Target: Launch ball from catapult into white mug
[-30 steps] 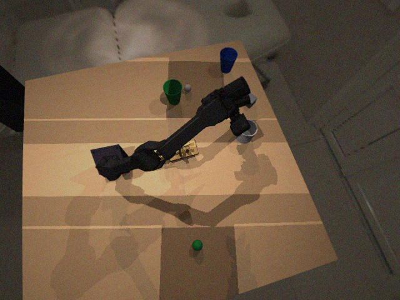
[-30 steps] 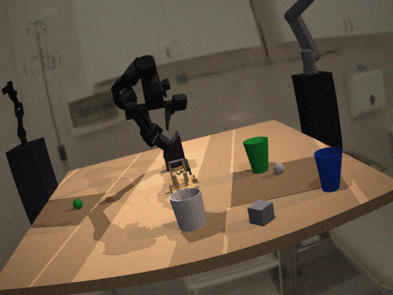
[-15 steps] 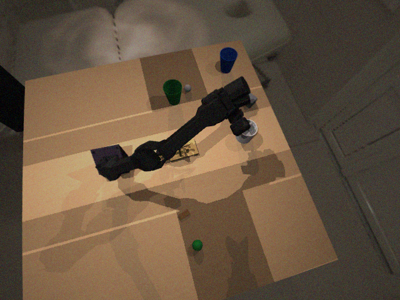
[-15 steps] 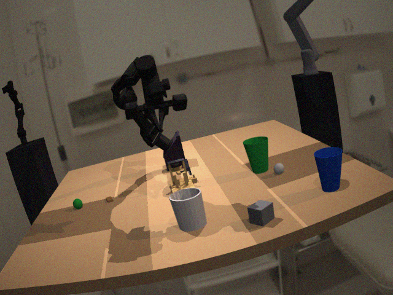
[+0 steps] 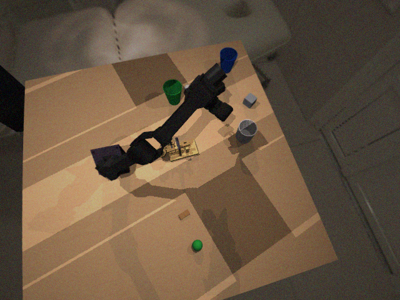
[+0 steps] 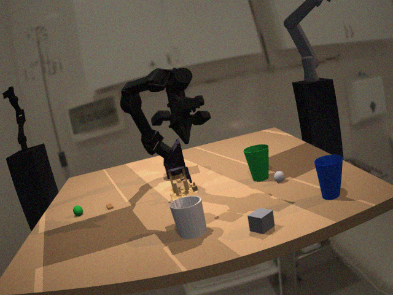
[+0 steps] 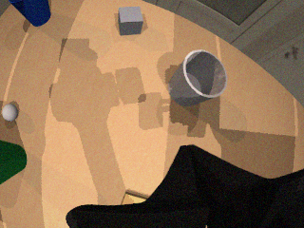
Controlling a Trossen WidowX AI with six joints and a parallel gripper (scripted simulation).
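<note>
My gripper tip is 28 cm past the black ball, 8 cm to the left of it and 17 cm above it. Round my gripper tip: grey cube: 23 cm ahead, 15 cm to the left, 20 cm below; then white mug: 15 cm ahead, 4 cm to the right, 20 cm below; then catapult: 21 cm behind, 5 cm to the right, 18 cm below.
</note>
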